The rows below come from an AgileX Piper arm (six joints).
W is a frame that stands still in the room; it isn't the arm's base.
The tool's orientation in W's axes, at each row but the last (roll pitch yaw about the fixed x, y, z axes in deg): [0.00 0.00 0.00]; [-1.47 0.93 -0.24]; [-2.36 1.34 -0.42]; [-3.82 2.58 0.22]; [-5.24 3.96 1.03]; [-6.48 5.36 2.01]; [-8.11 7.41 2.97]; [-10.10 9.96 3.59]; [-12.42 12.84 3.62]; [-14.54 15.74 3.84]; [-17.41 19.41 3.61]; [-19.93 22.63 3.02]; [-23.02 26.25 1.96]
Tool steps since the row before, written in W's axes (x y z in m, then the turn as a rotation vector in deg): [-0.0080 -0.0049 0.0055 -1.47 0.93 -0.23]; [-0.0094 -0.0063 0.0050 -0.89 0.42 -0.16]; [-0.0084 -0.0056 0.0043 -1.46 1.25 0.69]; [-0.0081 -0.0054 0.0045 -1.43 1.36 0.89]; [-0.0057 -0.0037 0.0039 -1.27 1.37 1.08]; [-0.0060 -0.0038 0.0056 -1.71 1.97 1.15]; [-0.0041 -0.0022 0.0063 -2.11 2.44 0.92]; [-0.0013 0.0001 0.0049 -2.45 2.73 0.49]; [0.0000 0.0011 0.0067 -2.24 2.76 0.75]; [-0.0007 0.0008 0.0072 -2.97 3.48 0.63]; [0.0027 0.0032 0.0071 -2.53 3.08 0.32]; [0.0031 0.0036 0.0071 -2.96 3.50 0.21]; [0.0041 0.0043 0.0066 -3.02 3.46 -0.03]
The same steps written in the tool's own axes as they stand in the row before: [-0.0080 -0.0049 0.0055 -1.47 0.93 -0.23]; [-0.0095 -0.0065 0.0047 -0.89 0.42 -0.16]; [-0.0085 -0.0058 0.0039 -1.48 1.21 0.71]; [-0.0083 -0.0056 0.0038 -1.46 1.31 0.91]; [-0.0060 -0.0039 0.0031 -1.32 1.30 1.11]; [-0.0066 -0.0041 0.0046 -1.74 1.90 1.21]; [-0.0050 -0.0028 0.0054 -2.08 2.43 1.01]; [-0.0021 -0.0006 0.0046 -2.32 2.82 0.59]; [-0.0014 -0.0003 0.0066 -2.18 2.77 0.89]; [-0.0026 -0.0009 0.0068 -2.80 3.59 0.79]; [0.0004 0.0006 0.0082 -2.30 3.23 0.52]; [0.0003 0.0006 0.0085 -2.64 3.73 0.42]; [0.0009 0.0008 0.0088 -2.59 3.79 0.19]
